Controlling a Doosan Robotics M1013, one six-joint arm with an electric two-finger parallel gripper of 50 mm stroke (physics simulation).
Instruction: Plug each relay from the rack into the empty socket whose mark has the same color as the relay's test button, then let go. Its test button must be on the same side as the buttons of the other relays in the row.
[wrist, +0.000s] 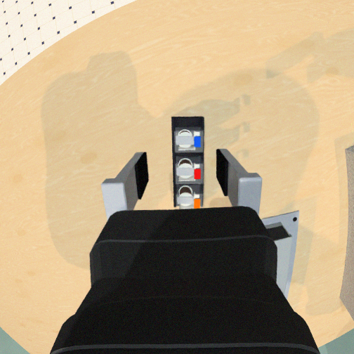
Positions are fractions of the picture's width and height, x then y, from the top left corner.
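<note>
Visible: a black rack (0.53, 0.34) and my gripper (0.51, 0.46).
</note>
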